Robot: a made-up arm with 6 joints. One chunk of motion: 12 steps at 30 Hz.
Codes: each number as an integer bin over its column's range. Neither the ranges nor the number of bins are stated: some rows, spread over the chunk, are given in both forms.
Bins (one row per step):
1: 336 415 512 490 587 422
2: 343 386 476 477 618 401
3: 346 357 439 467 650 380
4: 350 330 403 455 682 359
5: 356 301 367 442 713 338
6: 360 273 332 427 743 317
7: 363 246 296 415 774 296
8: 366 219 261 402 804 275
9: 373 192 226 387 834 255
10: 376 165 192 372 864 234
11: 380 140 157 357 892 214
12: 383 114 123 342 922 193
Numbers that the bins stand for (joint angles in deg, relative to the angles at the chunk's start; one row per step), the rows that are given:
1: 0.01 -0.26 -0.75 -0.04 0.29 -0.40
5: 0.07 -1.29 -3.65 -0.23 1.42 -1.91
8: 0.10 -2.03 -5.77 -0.39 2.24 -3.05
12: 0.15 -2.97 -8.54 -0.63 3.31 -4.52
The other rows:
2: 0.03 -0.52 -1.47 -0.09 0.57 -0.77
3: 0.04 -0.78 -2.21 -0.13 0.86 -1.15
4: 0.05 -1.03 -2.93 -0.18 1.14 -1.53
6: 0.08 -1.54 -4.35 -0.29 1.69 -2.29
7: 0.09 -1.78 -5.07 -0.34 1.97 -2.67
9: 0.12 -2.27 -6.48 -0.45 2.51 -3.41
10: 0.13 -2.51 -7.16 -0.51 2.78 -3.78
11: 0.14 -2.74 -7.86 -0.57 3.04 -4.14

